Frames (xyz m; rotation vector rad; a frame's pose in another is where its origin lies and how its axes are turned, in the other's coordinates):
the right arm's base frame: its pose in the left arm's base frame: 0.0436 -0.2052 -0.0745 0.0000 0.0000 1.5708
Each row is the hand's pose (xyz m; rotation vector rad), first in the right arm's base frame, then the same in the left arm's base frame.
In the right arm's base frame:
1: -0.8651 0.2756 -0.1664 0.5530 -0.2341 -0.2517
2: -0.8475 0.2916 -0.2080 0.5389 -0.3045 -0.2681
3: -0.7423 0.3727 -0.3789 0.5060 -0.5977 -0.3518
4: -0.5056 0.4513 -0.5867 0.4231 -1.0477 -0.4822
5: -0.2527 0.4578 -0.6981 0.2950 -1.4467 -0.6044
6: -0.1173 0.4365 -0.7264 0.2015 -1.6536 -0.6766
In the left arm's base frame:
1: -0.2320 -1.0703 -0.2409 0.5958 0.2414 1.2695
2: -0.2480 -1.0527 -0.2825 0.6369 0.1770 1.2501
3: -0.3291 -0.9475 -0.4534 0.8226 -0.0683 1.1357
4: -0.4077 -0.7108 -0.6612 1.0712 -0.4549 0.9175
5: -0.4142 -0.4579 -0.7726 1.2377 -0.8184 0.6767
6: -0.3929 -0.3225 -0.8009 1.2981 -1.0161 0.5270

